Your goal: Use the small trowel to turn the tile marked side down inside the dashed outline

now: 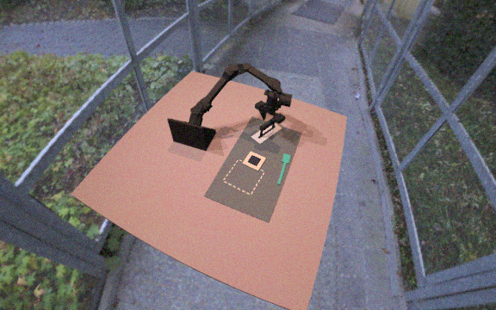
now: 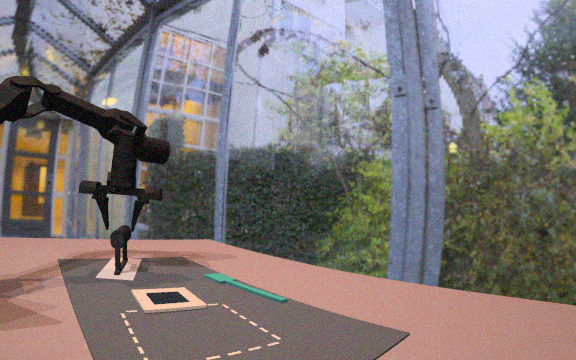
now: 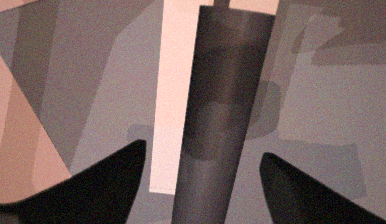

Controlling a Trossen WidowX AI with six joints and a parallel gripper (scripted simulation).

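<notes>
Right now my gripper tip is 20 mm short of the dark mat, 230 mm to the left of it and 100 mm above it. Also, from my gripper tip: tan tile: 10 mm behind, 240 mm to the right, 80 mm below; then green trowel: 160 mm ahead, 220 mm to the right, 80 mm below.
</notes>
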